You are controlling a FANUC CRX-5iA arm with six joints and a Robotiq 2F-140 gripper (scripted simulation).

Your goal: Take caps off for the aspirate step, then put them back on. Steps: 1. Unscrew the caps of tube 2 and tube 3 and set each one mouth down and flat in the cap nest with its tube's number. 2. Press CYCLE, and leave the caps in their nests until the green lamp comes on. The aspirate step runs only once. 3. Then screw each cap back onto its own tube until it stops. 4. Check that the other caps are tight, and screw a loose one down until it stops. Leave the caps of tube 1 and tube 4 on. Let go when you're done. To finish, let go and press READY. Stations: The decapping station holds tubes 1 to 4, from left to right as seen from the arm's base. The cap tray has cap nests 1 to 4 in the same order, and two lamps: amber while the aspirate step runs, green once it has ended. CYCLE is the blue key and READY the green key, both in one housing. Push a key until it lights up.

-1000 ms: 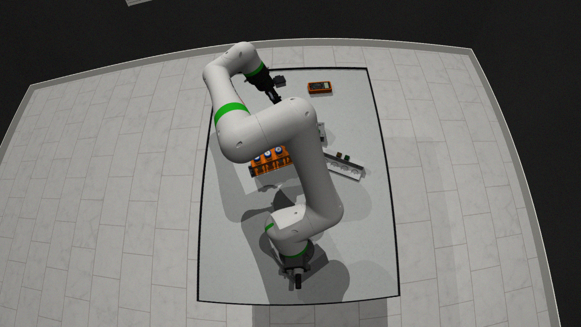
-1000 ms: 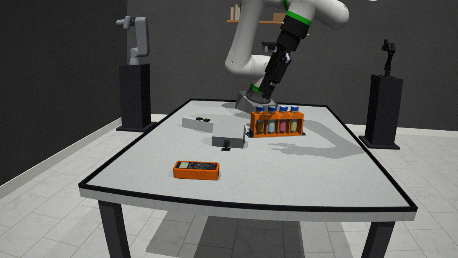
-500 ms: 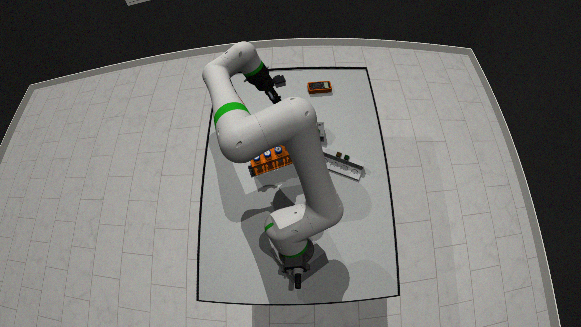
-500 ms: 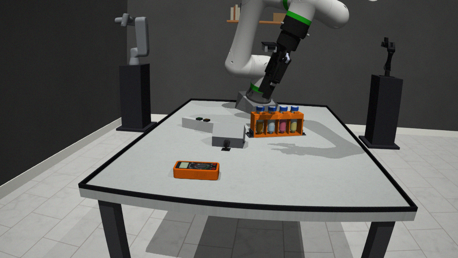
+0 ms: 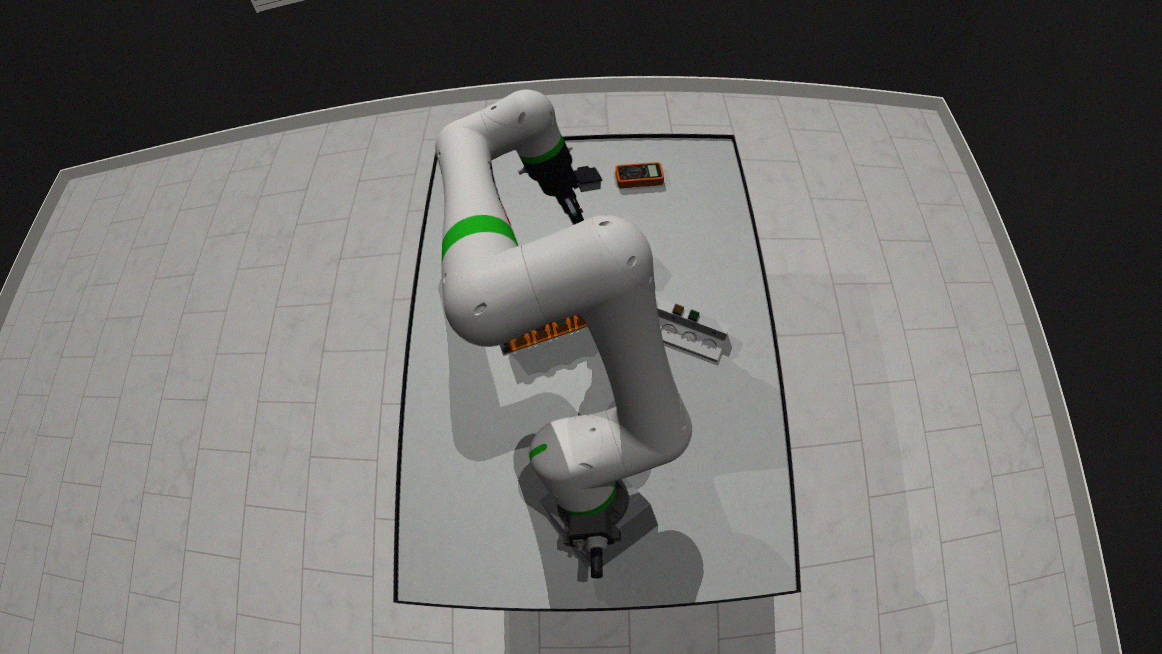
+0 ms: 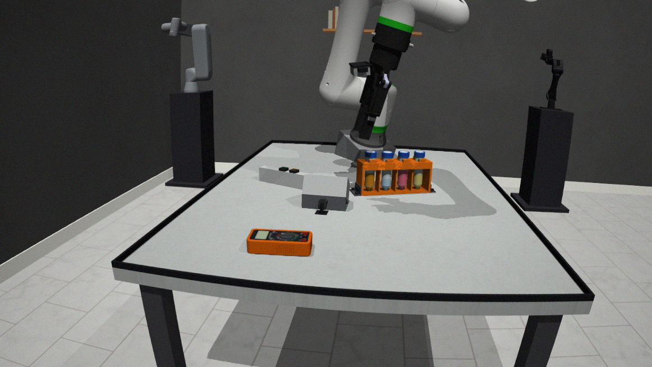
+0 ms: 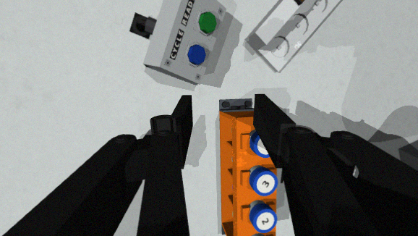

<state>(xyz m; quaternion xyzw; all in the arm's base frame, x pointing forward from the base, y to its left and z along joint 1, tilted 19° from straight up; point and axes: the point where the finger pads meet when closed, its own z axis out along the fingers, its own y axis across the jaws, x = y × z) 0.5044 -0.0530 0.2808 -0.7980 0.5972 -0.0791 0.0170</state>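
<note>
My hand is 12 cm past the cap 2, 12 cm to the right of it and 10 cm above it. Also, from my hand: cap 3: 11 cm behind, 7 cm to the left, 10 cm below; blue key: 2 cm ahead, 7 cm to the right, 15 cm below; cap 4: 9 cm behind, 2 cm to the left, 10 cm below.
</note>
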